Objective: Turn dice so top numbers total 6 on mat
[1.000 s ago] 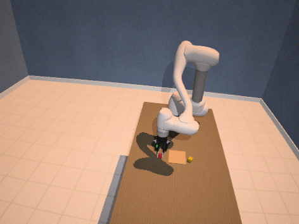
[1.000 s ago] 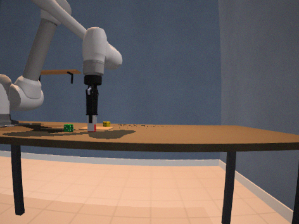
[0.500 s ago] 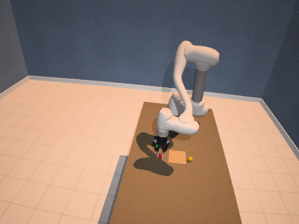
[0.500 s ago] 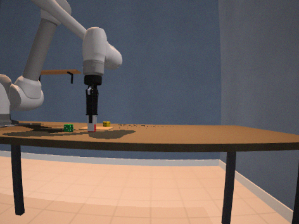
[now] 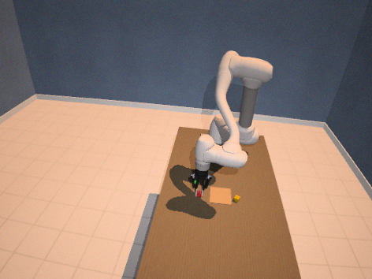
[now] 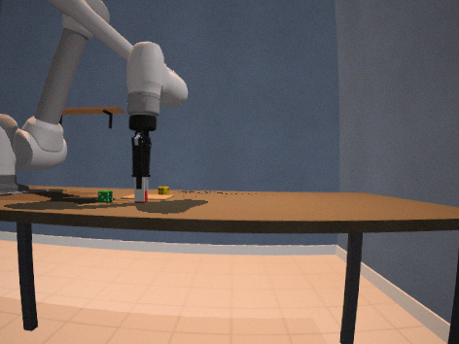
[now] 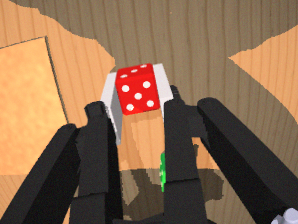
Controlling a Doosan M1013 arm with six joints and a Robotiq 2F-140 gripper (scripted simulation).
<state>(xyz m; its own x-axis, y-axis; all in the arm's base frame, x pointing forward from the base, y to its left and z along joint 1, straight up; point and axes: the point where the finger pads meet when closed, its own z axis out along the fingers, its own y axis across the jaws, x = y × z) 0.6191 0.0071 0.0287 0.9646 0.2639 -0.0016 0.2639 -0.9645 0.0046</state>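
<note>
The green die lies 9 cm behind my hand, 4 cm to the right of it and 2 cm below it. Also, from my hand: yellow die 24 cm to the left, 4 cm behind, 2 cm below; then red die 2 cm below; then tan mat 13 cm to the left, 5 cm behind, 3 cm below.
</note>
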